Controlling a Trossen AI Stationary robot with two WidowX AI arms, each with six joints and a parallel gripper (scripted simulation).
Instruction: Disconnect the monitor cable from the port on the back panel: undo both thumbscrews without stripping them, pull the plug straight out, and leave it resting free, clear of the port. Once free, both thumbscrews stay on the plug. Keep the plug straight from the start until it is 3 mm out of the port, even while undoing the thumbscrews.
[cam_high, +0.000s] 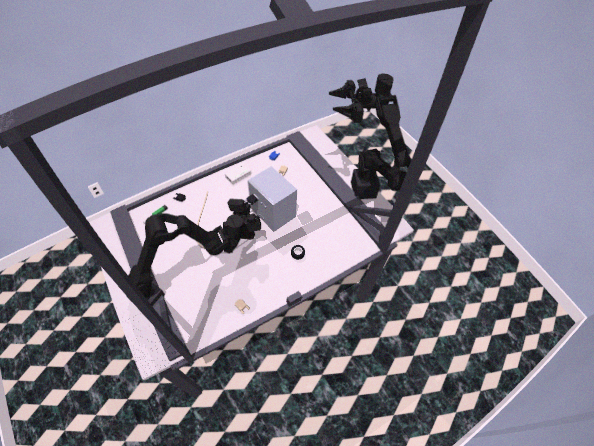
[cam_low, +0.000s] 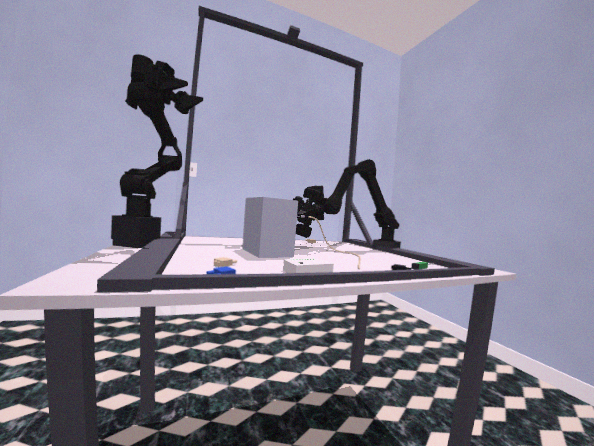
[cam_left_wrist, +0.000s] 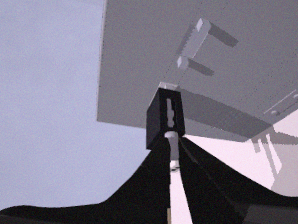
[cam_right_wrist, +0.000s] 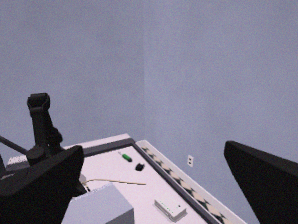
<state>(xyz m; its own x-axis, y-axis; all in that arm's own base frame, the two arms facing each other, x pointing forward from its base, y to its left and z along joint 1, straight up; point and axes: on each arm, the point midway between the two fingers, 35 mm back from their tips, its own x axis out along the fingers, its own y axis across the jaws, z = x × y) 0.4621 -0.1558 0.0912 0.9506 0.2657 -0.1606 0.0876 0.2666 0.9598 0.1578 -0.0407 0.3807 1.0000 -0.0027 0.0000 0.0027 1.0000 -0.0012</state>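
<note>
My left gripper is now 30 mm short of the grey box, 130 mm to the left of it and 50 mm above it.
</note>
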